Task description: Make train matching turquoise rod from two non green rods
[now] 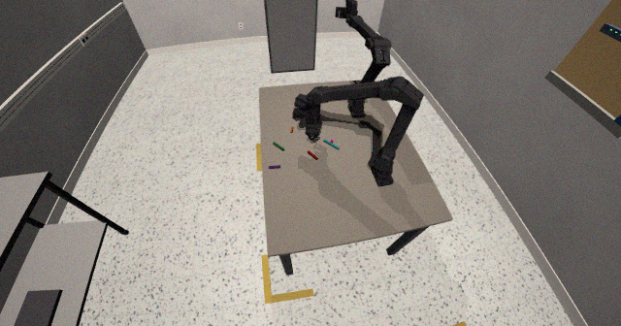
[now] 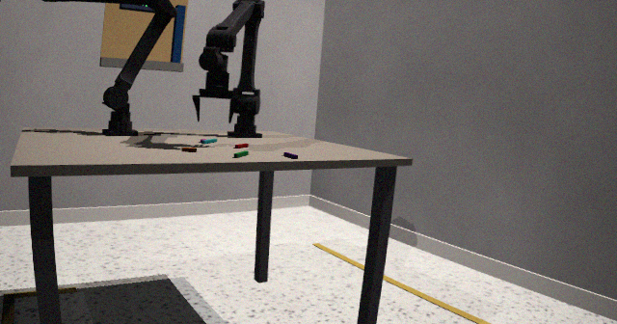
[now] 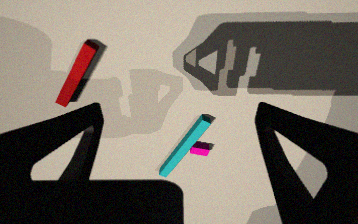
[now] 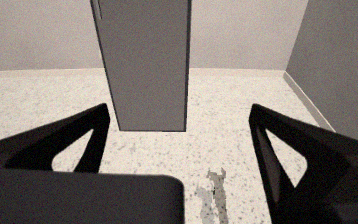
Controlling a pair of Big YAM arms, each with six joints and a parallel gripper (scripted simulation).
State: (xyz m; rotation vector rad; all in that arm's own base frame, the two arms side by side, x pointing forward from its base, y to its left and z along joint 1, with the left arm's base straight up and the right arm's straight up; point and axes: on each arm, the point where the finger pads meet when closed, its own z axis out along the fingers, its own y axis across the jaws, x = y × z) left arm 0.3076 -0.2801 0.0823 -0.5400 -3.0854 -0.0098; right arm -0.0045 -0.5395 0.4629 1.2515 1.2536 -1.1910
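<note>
The orange rod lies 110 mm to the right of my left hand, 110 mm ahead of it and 80 mm below it. Round my left hand: red rod: 90 mm to the left, 80 mm below, 20 mm ahead; turquoise rod: 100 mm behind, 80 mm below, 30 mm to the left; small magenta rod: 110 mm behind, 80 mm below, 10 mm to the left.
</note>
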